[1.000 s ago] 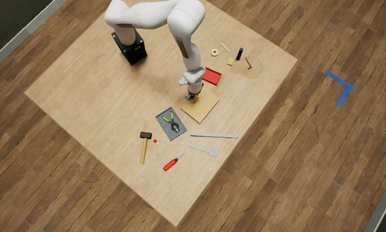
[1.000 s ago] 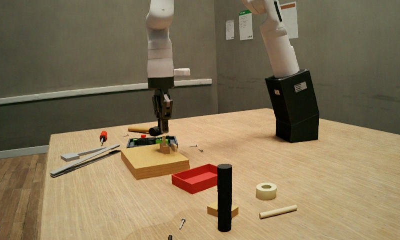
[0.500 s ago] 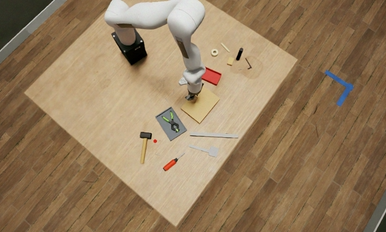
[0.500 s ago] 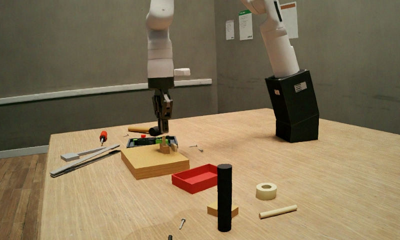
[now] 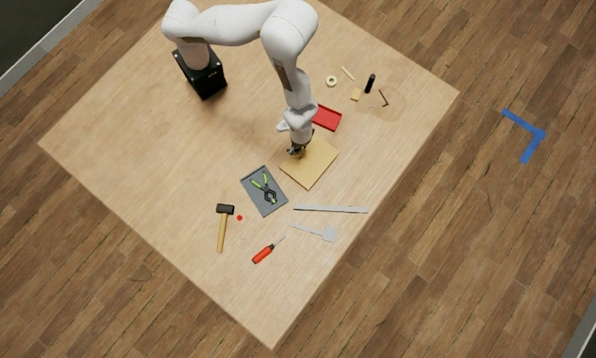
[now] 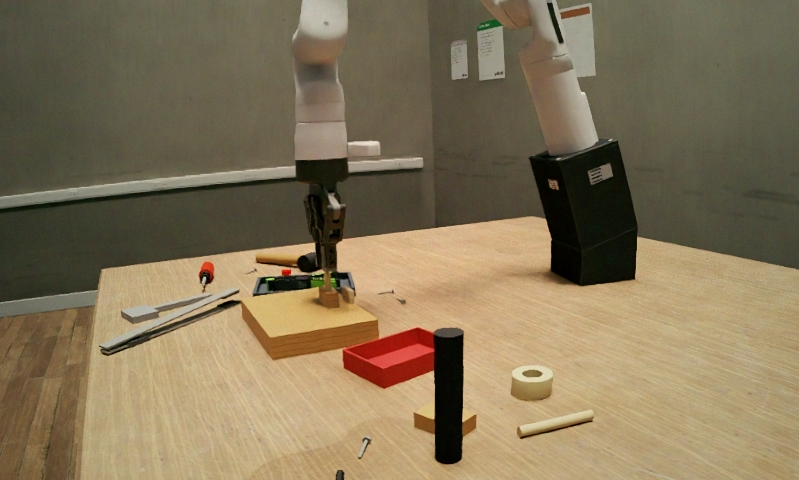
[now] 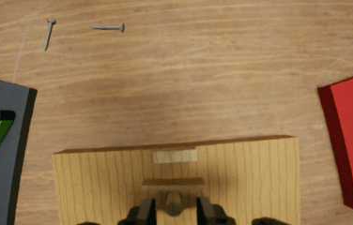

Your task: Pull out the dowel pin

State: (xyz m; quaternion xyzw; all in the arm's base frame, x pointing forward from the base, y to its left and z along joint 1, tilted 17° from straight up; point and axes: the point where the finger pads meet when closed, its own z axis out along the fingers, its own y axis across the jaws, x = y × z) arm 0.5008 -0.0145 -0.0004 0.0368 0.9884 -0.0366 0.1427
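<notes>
Right now the dowel pin is 5 cm below my hand. The rest, counted from my hand: wooden block: 6 cm below; then tan bench board: 4 cm ahead, 8 cm below; then red tray: 2 cm behind, 19 cm to the left, 10 cm below.
</notes>
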